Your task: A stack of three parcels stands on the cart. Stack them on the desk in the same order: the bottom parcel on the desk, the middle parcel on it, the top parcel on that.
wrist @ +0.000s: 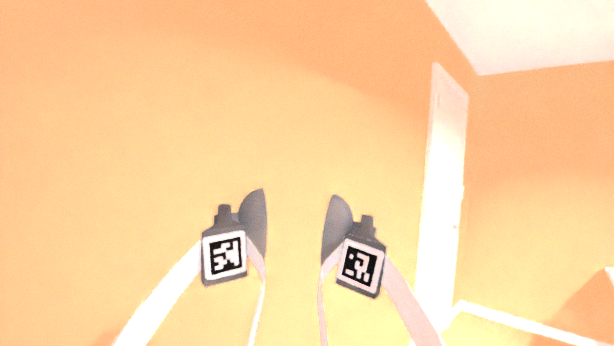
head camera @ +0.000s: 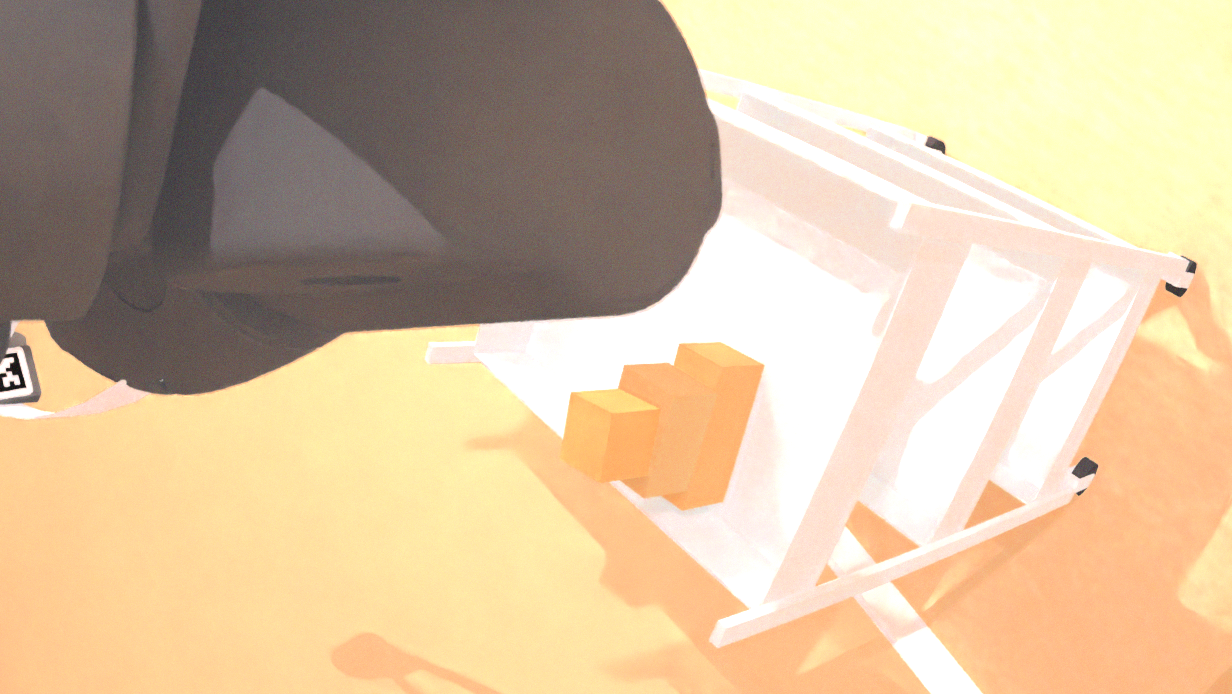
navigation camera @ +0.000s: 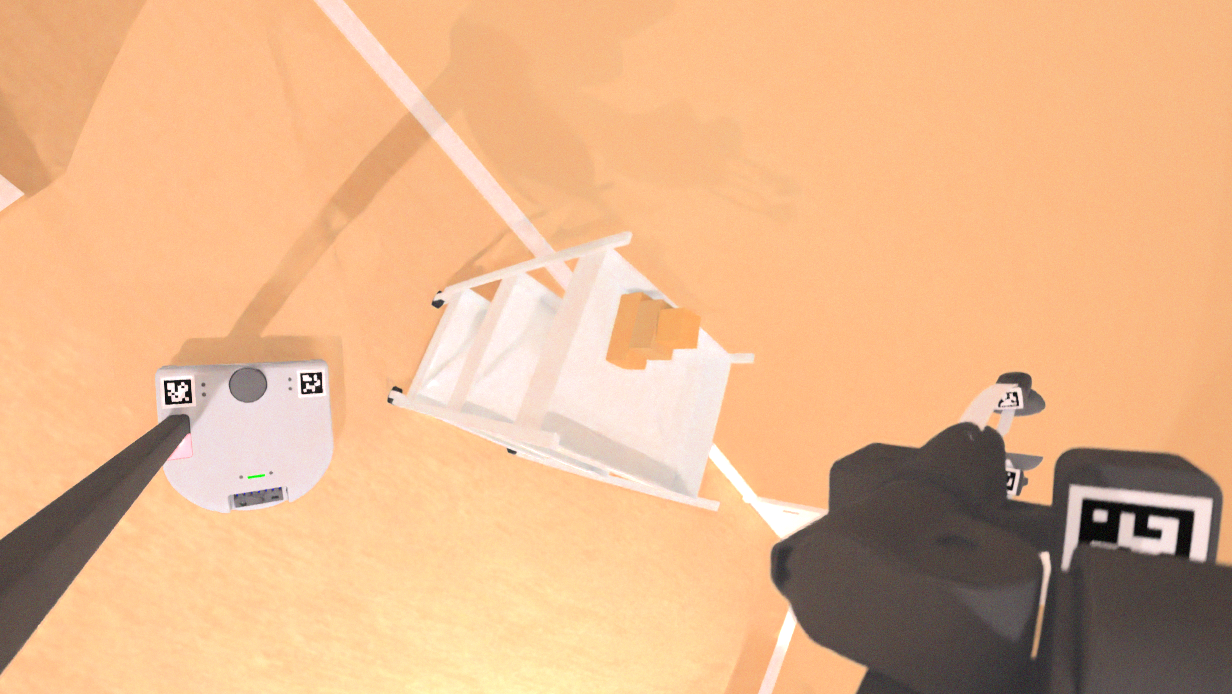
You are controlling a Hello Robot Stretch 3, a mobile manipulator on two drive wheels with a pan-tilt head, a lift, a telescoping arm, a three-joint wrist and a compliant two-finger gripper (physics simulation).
Scene:
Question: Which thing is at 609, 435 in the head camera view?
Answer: A light orange parcel.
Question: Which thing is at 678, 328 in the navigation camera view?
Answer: A light orange parcel.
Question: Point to my gripper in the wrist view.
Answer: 295, 215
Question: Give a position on a white cart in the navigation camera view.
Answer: At 527, 371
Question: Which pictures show the dark orange parcel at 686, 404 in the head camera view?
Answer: The head camera view and the navigation camera view only.

